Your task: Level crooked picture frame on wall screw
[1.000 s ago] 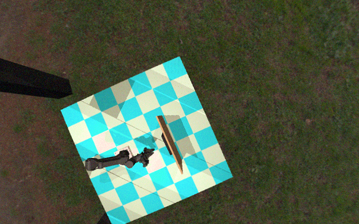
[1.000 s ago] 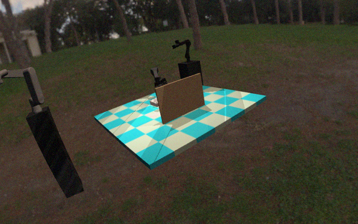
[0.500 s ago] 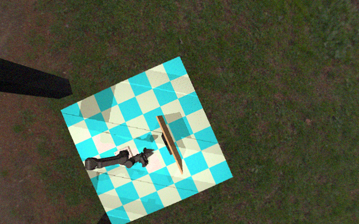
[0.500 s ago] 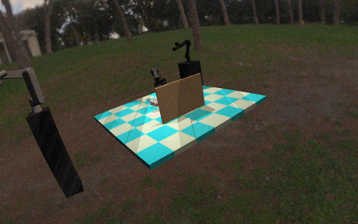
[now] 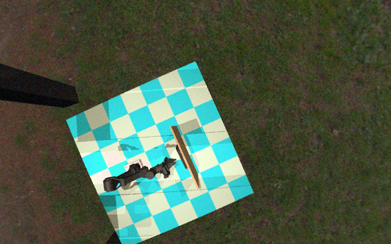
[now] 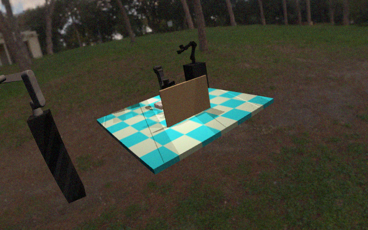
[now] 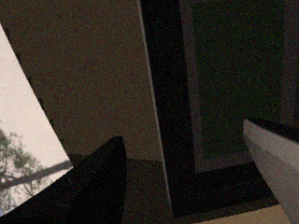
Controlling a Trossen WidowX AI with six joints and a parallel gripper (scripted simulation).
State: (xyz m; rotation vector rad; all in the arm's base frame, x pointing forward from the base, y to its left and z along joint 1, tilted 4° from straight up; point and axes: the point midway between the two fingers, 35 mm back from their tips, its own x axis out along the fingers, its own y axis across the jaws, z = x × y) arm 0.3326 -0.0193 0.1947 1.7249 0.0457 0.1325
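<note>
My gripper tip is 60 mm short of the picture frame, 50 mm above it and 20 mm to the right of it. The rest, counted from my gripper tip: wall panel 70 mm ahead, 60 mm below, 20 mm to the left.
</note>
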